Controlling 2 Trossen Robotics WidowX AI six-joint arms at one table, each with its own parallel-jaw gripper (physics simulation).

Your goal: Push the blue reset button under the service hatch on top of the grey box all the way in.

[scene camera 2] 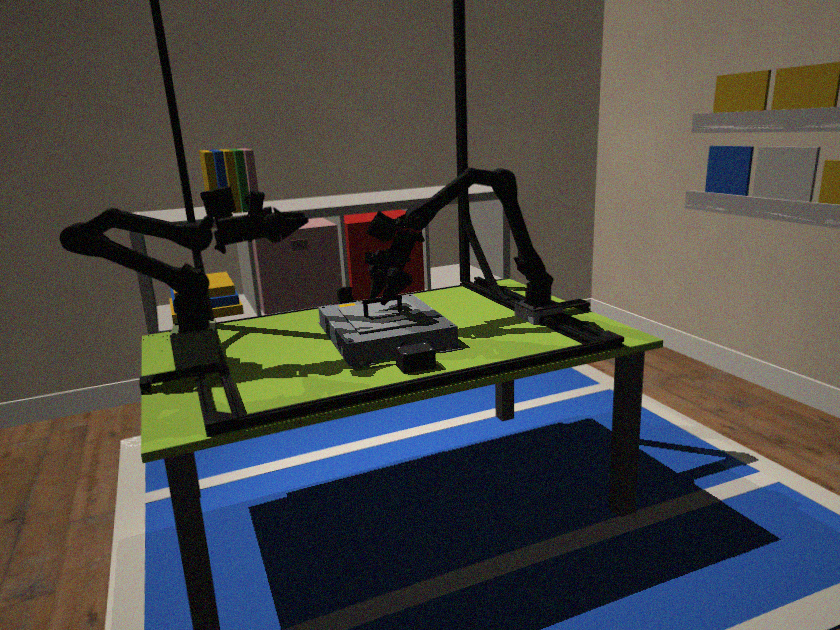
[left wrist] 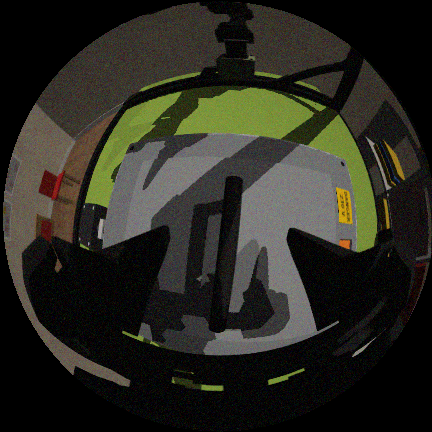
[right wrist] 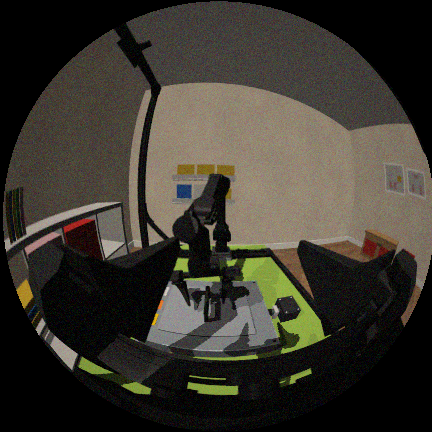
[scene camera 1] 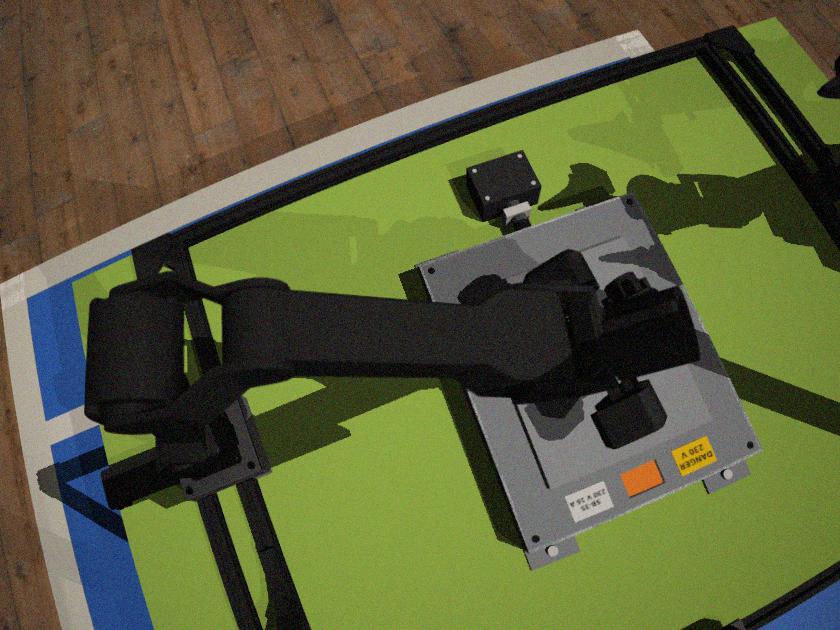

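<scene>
The grey box [scene camera 1: 505,461] [scene camera 2: 366,350] [left wrist: 122,190] stands on the table. Its service hatch [scene camera 1: 569,461] [left wrist: 300,200] [right wrist: 175,320] lies flat and closed on top. A black bar handle [left wrist: 227,260] [right wrist: 207,305] stands up from the hatch. The blue reset button does not show in any view; the area under the hatch is hidden. My left gripper [left wrist: 230,233] [right wrist: 205,304] is open over the hatch, with its fingers apart on either side of the handle and nothing gripped. My right gripper [right wrist: 241,245] [scene camera 2: 303,221] is open and empty, held high away from the box.
A small black box [scene camera 1: 503,183] [scene camera 2: 415,357] [right wrist: 288,308] with a pale connector stands beside the grey box. Orange [scene camera 1: 641,478] and yellow [scene camera 1: 693,455] labels are on the box's edge. Black rails [scene camera 1: 407,145] run along the green table [scene camera 1: 379,542].
</scene>
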